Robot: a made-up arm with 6 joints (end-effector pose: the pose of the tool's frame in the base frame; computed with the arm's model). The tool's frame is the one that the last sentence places.
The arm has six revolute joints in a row. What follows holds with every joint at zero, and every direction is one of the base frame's. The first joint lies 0.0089 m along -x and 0.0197 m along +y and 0.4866 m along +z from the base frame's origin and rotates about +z. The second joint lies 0.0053 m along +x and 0.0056 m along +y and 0.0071 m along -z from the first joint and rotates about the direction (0, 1, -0.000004). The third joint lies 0.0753 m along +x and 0.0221 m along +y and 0.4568 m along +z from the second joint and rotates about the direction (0, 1, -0.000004). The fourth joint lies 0.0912 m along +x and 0.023 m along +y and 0.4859 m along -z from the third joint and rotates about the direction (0, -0.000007, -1). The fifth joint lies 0.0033 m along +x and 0.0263 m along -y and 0.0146 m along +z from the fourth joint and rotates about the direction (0, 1, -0.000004). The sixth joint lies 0.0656 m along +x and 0.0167 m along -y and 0.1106 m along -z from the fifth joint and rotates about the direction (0, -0.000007, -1). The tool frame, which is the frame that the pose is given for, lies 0.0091 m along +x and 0.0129 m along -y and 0.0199 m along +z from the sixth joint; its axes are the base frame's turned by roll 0, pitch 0 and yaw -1.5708 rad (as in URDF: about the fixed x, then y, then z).
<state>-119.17 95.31 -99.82 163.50 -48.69 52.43</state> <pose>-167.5 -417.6 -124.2 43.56 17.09 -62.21</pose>
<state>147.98 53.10 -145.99 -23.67 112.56 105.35</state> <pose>-752.1 524.2 737.0 20.85 -23.34 -51.47</pose>
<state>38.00 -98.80 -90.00 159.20 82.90 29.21</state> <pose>-629.7 -296.0 1004.8 37.64 87.52 63.28</pose>
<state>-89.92 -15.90 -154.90 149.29 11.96 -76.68</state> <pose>41.6 -7.2 1511.6 103.96 -140.03 -4.14</pose>
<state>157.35 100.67 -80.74 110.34 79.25 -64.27</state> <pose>-354.6 22.0 -239.6 -54.72 48.43 5.58</pose>
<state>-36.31 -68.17 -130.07 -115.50 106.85 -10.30</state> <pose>-609.3 434.2 1153.7 31.48 71.04 101.62</pose>
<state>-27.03 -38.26 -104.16 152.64 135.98 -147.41</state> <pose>-24.4 166.6 1348.0 81.22 -76.85 135.88</pose>
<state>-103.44 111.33 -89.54 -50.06 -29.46 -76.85</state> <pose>13.3 -391.8 -303.6 10.58 -21.20 -69.90</pose>
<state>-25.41 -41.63 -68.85 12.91 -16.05 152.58</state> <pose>182.1 -72.8 1210.5 -120.05 -53.19 39.56</pose>
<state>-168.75 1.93 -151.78 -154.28 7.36 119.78</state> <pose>-299.2 -148.8 1461.2 138.96 90.07 30.22</pose>
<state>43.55 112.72 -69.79 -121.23 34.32 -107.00</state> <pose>-7.3 129.9 -272.2 1.13 -52.82 -159.18</pose>
